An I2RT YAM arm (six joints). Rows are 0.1 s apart.
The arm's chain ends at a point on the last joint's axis. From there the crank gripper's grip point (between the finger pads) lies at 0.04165 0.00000 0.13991 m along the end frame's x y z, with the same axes.
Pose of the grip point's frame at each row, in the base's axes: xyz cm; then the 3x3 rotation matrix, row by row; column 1 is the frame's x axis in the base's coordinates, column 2 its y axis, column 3 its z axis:
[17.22 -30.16 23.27], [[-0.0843 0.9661 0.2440], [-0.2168 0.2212 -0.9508], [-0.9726 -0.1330 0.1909]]
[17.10 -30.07 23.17], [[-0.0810 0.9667 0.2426], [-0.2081 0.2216 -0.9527], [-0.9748 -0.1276 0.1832]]
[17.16 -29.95 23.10], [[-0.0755 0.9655 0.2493], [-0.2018 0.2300 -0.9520], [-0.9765 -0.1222 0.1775]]
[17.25 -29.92 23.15], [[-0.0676 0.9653 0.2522], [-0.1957 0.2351 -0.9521], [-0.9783 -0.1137 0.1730]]
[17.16 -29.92 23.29], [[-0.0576 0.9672 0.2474], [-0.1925 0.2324 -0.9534], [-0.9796 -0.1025 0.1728]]
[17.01 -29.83 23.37], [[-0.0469 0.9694 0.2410], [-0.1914 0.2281 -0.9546], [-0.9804 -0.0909 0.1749]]
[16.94 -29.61 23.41], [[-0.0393 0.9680 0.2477], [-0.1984 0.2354 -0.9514], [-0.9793 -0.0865 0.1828]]
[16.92 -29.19 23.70], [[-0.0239 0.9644 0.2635], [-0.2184 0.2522 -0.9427], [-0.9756 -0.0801 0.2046]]
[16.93 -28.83 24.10], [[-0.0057 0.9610 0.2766], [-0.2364 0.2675 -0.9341], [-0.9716 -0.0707 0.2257]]
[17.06 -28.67 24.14], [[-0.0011 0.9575 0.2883], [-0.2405 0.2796 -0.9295], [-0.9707 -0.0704 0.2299]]
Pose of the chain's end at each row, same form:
[14.16 -15.95 24.65], [[-0.0843 0.9661 0.2440], [-0.2168 0.2212 -0.9508], [-0.9726 -0.1330 0.1909]]
[14.04 -15.87 24.67], [[-0.0810 0.9667 0.2426], [-0.2081 0.2216 -0.9527], [-0.9748 -0.1276 0.1832]]
[13.99 -15.79 24.68], [[-0.0755 0.9655 0.2493], [-0.2018 0.2300 -0.9520], [-0.9765 -0.1222 0.1775]]
[14.00 -15.78 24.80], [[-0.0676 0.9653 0.2522], [-0.1957 0.2351 -0.9521], [-0.9783 -0.1137 0.1730]]
[13.94 -15.78 24.95], [[-0.0576 0.9672 0.2474], [-0.1925 0.2324 -0.9534], [-0.9796 -0.1025 0.1728]]
[13.83 -15.68 25.01], [[-0.0469 0.9694 0.2410], [-0.1914 0.2281 -0.9546], [-0.9804 -0.0909 0.1749]]
[13.64 -15.47 24.93], [[-0.0393 0.9680 0.2477], [-0.1984 0.2354 -0.9514], [-0.9793 -0.0865 0.1828]]
[13.33 -15.09 24.90], [[-0.0239 0.9644 0.2635], [-0.2184 0.2522 -0.9427], [-0.9756 -0.0801 0.2046]]
[13.08 -14.78 24.99], [[-0.0057 0.9610 0.2766], [-0.2364 0.2675 -0.9341], [-0.9716 -0.0707 0.2257]]
[13.03 -14.66 24.97], [[-0.0011 0.9575 0.2883], [-0.2405 0.2796 -0.9295], [-0.9707 -0.0704 0.2299]]

